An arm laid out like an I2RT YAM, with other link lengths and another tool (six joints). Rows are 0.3 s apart.
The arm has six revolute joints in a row. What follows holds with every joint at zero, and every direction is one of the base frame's.
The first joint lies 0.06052 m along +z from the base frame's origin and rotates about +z.
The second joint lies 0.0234 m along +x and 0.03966 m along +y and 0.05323 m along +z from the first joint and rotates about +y.
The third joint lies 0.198 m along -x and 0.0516 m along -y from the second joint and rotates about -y.
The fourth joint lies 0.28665 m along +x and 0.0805 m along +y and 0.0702 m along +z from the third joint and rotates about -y.
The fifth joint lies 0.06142 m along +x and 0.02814 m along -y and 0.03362 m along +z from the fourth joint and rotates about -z.
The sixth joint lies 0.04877 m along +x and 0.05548 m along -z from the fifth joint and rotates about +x.
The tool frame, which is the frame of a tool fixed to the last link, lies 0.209 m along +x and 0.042 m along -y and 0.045 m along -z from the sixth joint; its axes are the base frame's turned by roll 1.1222, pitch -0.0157 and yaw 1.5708 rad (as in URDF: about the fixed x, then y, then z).
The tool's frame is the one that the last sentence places.
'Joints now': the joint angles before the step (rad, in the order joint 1, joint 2, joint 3, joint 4, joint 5, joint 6). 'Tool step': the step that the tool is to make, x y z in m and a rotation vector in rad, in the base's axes. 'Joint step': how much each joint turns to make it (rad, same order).
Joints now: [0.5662, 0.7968, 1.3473, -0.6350, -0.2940, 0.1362]
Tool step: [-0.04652, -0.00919, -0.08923, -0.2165, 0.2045, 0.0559]
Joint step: [0.0828, 0.0117, -0.0009, -0.2939, 0.0398, -0.0550]
